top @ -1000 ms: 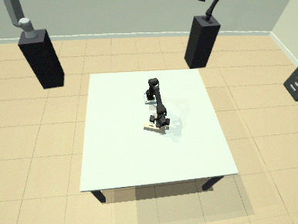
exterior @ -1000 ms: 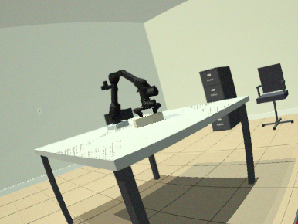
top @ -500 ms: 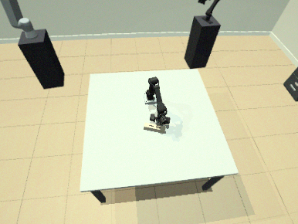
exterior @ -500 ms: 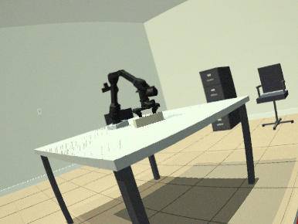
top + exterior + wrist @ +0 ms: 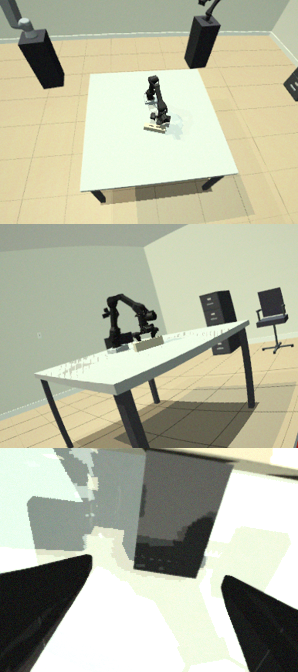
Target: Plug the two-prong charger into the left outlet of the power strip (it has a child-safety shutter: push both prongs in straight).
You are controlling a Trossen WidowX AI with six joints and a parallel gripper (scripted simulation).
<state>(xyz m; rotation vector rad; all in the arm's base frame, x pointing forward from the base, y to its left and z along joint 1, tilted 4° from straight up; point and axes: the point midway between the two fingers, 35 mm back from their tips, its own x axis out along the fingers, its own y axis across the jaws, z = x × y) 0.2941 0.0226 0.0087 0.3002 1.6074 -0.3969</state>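
My gripper tip is 5 cm short of the black two-prong charger, 3 cm to the left of it and 1 cm below it.
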